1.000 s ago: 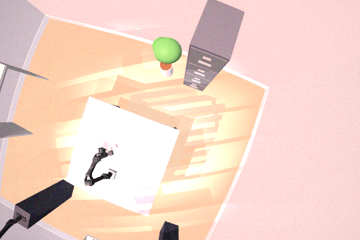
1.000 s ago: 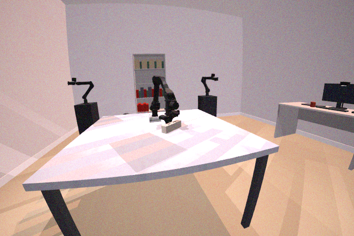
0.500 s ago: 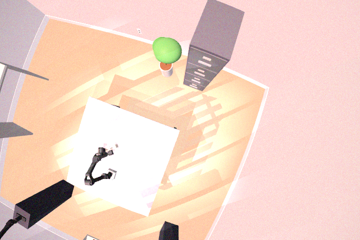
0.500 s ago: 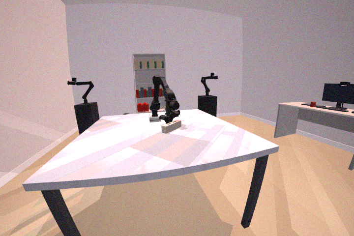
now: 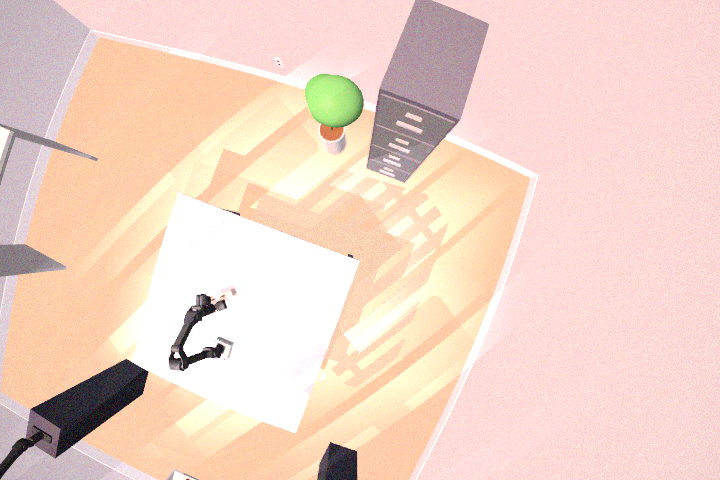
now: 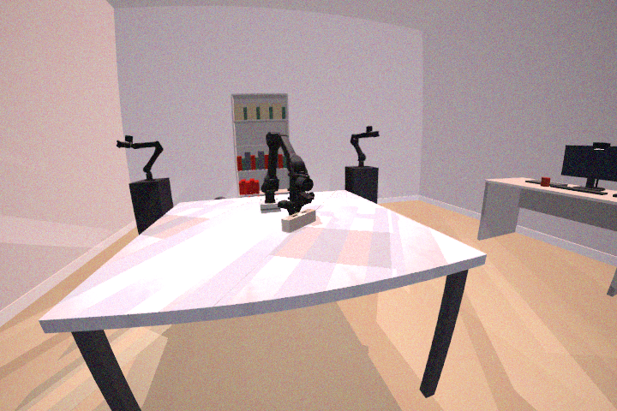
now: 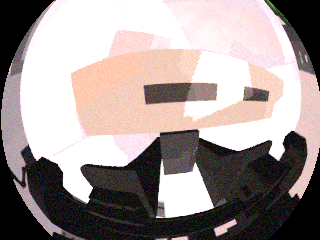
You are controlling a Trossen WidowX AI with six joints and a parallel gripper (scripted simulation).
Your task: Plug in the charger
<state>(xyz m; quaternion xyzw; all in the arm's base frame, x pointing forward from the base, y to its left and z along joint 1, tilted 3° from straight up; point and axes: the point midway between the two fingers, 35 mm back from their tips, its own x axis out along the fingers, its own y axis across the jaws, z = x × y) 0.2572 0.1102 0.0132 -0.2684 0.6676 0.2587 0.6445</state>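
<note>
Right now my gripper tip is 1 cm short of the dark two-prong charger, 1 cm to the right of it and 1 cm below it.
</note>
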